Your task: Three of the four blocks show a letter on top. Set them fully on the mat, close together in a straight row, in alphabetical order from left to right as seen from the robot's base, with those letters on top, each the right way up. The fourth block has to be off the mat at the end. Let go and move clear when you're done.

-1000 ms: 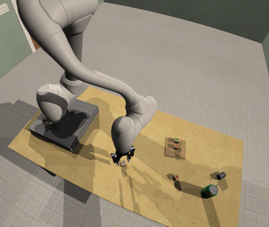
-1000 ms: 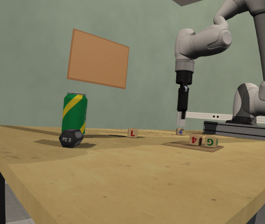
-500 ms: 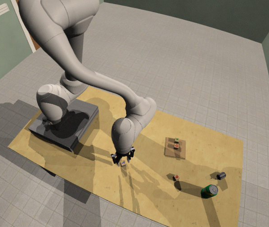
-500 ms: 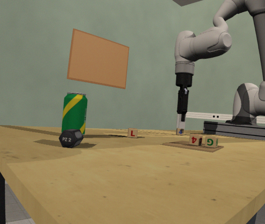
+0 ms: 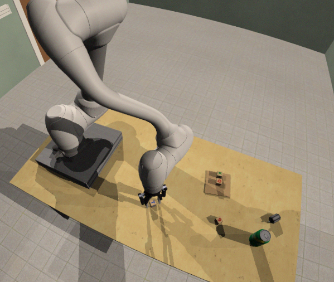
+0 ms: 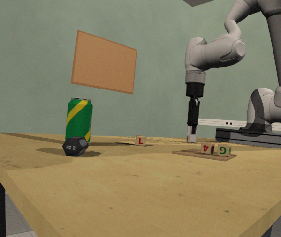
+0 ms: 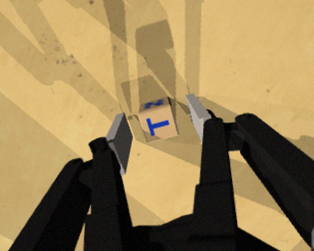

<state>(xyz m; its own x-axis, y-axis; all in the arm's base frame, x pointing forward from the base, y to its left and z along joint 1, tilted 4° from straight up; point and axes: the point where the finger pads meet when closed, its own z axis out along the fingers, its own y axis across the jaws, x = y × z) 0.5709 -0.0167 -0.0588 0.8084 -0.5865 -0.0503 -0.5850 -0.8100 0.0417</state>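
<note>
My hand is 20 mm above the T block. From my hand the other things lie so: yellow can: 540 mm ahead, 110 mm to the left, 30 mm above; then brown mat: 290 mm to the left, 240 mm ahead, 30 mm below.
</note>
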